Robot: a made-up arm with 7 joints. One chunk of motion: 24 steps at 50 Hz.
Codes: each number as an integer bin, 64 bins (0 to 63) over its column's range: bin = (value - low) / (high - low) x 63, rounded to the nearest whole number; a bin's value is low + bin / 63 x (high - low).
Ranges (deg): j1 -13..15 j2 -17..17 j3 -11..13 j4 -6..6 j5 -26..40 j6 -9..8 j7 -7..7
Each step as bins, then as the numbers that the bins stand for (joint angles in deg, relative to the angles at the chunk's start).
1 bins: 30 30 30 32 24 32 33
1 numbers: 0.33 -0.81 0.43 0.10 -0.86 -0.37 0.33
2 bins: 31 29 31 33 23 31 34
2 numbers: 0.78 -1.35 0.81 0.29 -1.90 -0.63 0.56
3 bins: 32 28 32 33 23 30 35
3 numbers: 1.22 -1.89 1.19 0.29 -1.90 -0.90 0.78
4 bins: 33 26 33 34 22 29 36
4 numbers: 1.67 -2.97 1.57 0.48 -2.95 -1.17 1.00
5 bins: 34 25 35 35 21 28 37
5 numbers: 2.11 -3.51 2.33 0.67 -4.00 -1.44 1.22
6 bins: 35 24 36 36 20 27 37
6 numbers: 2.56 -4.05 2.71 0.86 -5.05 -1.71 1.22
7 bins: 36 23 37 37 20 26 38
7 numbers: 3.00 -4.59 3.10 1.05 -5.05 -1.98 1.44
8 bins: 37 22 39 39 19 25 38
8 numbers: 3.44 -5.13 3.86 1.43 -6.10 -2.25 1.44
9 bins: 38 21 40 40 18 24 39
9 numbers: 3.89 -5.67 4.24 1.62 -7.14 -2.52 1.67
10 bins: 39 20 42 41 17 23 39
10 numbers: 4.33 -6.21 5.00 1.81 -8.19 -2.79 1.67
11 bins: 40 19 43 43 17 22 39
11 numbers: 4.78 -6.75 5.38 2.19 -8.19 -3.06 1.67
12 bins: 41 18 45 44 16 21 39
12 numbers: 5.22 -7.29 6.14 2.38 -9.24 -3.33 1.67
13 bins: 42 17 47 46 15 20 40
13 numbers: 5.67 -7.83 6.90 2.76 -10.29 -3.60 1.89
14 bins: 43 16 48 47 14 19 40
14 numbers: 6.11 -8.37 7.29 2.95 -11.33 -3.87 1.89
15 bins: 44 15 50 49 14 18 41
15 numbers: 6.56 -8.90 8.05 3.33 -11.33 -4.14 2.11
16 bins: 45 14 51 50 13 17 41
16 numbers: 7.00 -9.44 8.43 3.52 -12.38 -4.41 2.11
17 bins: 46 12 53 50 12 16 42
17 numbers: 7.44 -10.52 9.19 3.52 -13.43 -4.68 2.33
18 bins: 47 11 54 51 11 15 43
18 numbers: 7.89 -11.06 9.57 3.71 -14.48 -4.95 2.56
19 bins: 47 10 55 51 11 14 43
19 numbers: 7.89 -11.60 9.95 3.71 -14.48 -5.22 2.56
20 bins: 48 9 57 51 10 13 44
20 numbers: 8.33 -12.14 10.71 3.71 -15.52 -5.49 2.78
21 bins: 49 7 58 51 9 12 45
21 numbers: 8.78 -13.22 11.10 3.71 -16.57 -5.76 3.00
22 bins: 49 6 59 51 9 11 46
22 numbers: 8.78 -13.76 11.48 3.71 -16.57 -6.03 3.22
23 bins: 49 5 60 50 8 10 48
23 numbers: 8.78 -14.30 11.86 3.52 -17.62 -6.30 3.67
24 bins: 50 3 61 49 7 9 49
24 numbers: 9.22 -15.38 12.24 3.33 -18.67 -6.57 3.89
